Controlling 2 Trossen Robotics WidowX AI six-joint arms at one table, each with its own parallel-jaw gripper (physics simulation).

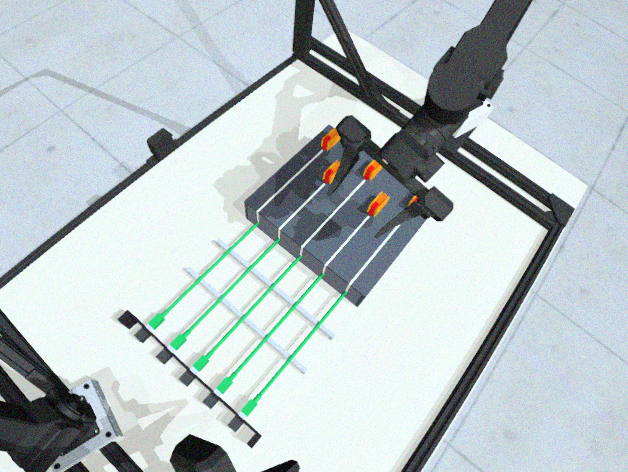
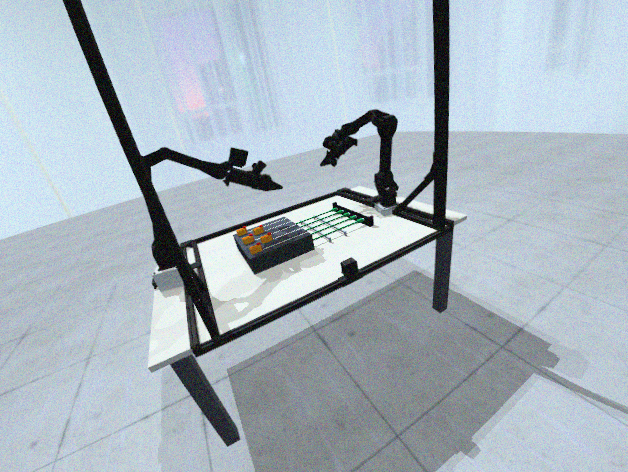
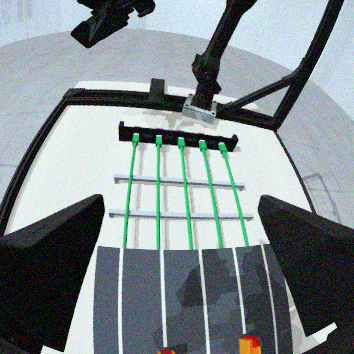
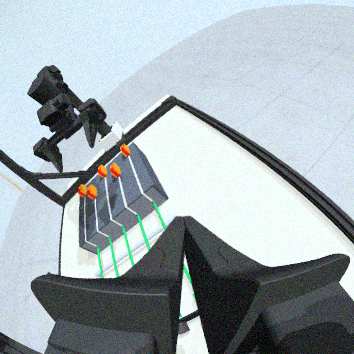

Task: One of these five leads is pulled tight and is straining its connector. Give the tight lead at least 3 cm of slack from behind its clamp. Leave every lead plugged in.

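Pixels of known places: left gripper, fingertip midpoint: (image 1: 351, 216) (image 2: 279, 187) (image 3: 184, 203) (image 4: 74, 159); right gripper, fingertip midpoint: (image 1: 295, 462) (image 2: 320, 165) (image 3: 91, 42) (image 4: 182, 222); left arm's base, link origin: (image 2: 168, 264) (image 4: 106, 131); right arm's base, link origin: (image 1: 72, 425) (image 2: 388, 204) (image 3: 201, 103).
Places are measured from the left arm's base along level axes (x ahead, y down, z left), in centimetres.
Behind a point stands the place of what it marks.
Several green leads (image 1: 289, 359) @[x 62.9, y 5.0, z 25.2 cm] (image 3: 158, 200) @[x 58.9, y 5.0, z 18.4 cm] run side by side from green plugs (image 1: 249, 407) @[x 72.1, y 4.7, z 28.0 cm] (image 3: 181, 142) @[x 74.9, y 4.6, z 17.8 cm] at a black connector strip (image 1: 127, 318) @[x 81.9, y 3.5, z 5.5 cm] (image 3: 121, 132) @[x 73.0, y 5.0, z 31.8 cm]. They meet a dark block (image 1: 375, 276) (image 2: 284, 256), where white lines lead to orange-and-red clamps (image 1: 378, 204) @[x 35.8, y -2.0, z 12.0 cm] (image 2: 255, 248) @[x 33.6, y -0.9, z -6.4 cm] (image 4: 125, 150) @[x 28.6, y -0.3, z 15.2 cm]. All leads look nearly straight; I cannot tell which is tight. My left gripper (image 1: 354, 214) @[x 47.7, y -14.9, z 15.9 cm] (image 3: 184, 203) @[x 47.7, y -14.9, z 15.9 cm] (image 4: 74, 159) @[x 47.7, y -14.9, z 15.9 cm] is open and empty above the clamp end of the block. My right gripper (image 2: 323, 163) @[x 70.7, y -16.0, z 36.8 cm] (image 4: 182, 222) @[x 70.7, y -16.0, z 36.8 cm] is shut and empty, raised high near the connector side.
Two pale rails (image 1: 327, 332) @[x 54.9, y 5.5, z 24.8 cm] (image 3: 120, 214) @[x 54.5, y 5.9, z 23.8 cm] cross beneath the leads between strip and block. A dark frame (image 1: 487, 345) (image 2: 289, 307) edges the white table. A small black box (image 1: 161, 144) @[x 62.1, y 3.1, z -23.8 cm] (image 2: 349, 267) @[x 61.5, y 3.6, z -26.5 cm] sits on one frame edge. Upright posts (image 2: 440, 116) @[x 102.0, y -33.5, z -13.0 cm] rise at the table's ends.
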